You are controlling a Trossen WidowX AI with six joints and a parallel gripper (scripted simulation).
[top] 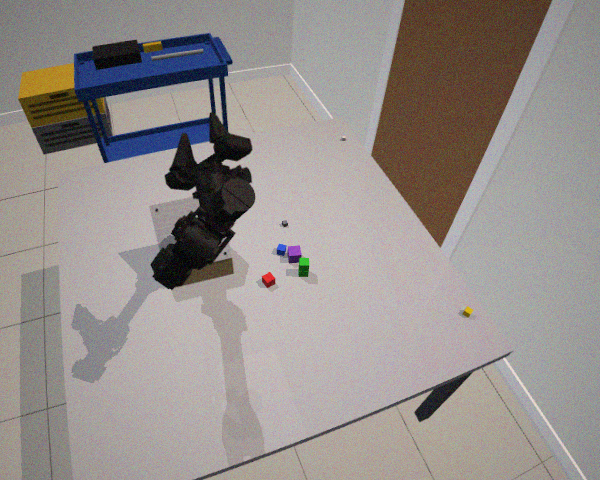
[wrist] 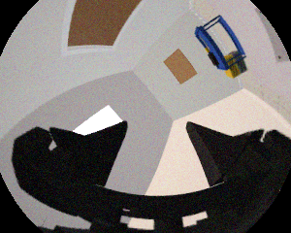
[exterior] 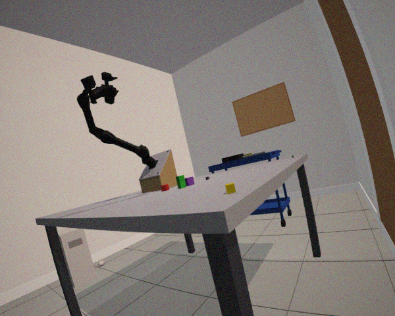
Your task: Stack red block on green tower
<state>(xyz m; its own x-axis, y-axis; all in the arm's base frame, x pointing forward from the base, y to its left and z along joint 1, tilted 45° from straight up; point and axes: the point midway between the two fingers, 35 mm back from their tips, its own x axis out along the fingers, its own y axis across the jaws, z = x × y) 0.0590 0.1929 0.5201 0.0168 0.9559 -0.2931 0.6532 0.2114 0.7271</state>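
Right now my gripper tip is 16 cm short of the red block, 6 cm to the right of it and 67 cm above it. Round my gripper tip: purple block 27 cm ahead, 13 cm to the left, 67 cm below; blue block 24 cm ahead, 17 cm to the left, 67 cm below; yellow block 74 cm ahead, 25 cm to the right, 68 cm below.
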